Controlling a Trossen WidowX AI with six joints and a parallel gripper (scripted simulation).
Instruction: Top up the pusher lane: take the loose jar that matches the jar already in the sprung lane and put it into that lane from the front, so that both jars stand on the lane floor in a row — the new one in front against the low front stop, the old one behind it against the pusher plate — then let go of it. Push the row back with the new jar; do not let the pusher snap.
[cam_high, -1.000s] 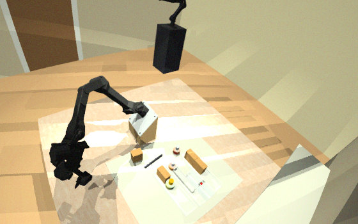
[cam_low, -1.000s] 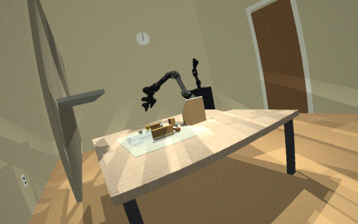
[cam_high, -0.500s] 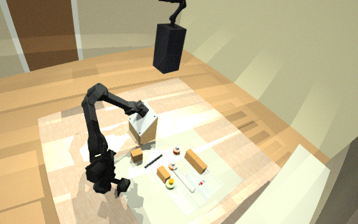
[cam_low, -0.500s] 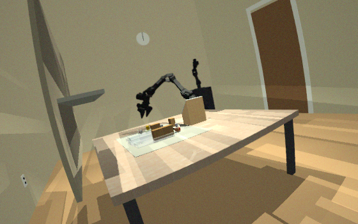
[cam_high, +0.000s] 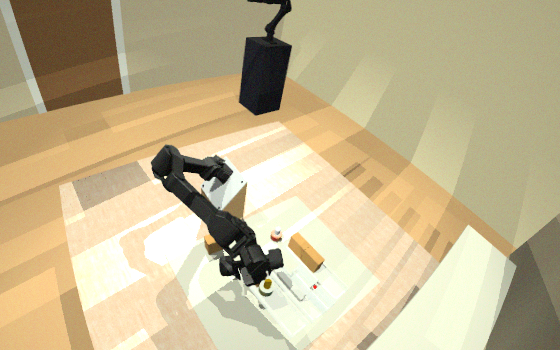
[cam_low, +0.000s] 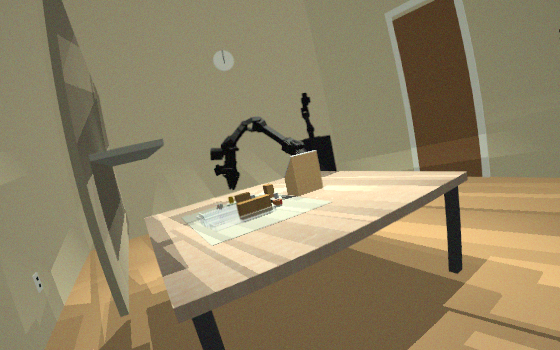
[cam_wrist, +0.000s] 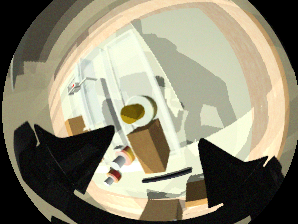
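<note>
Now: the thin dark rod 15 cm behind my gripper tip, 10 cm below it and 6 cm to the left of it. Also, from my gripper tip: clear sprung lane 14 cm to the left, 10 cm ahead, 8 cm below.
</note>
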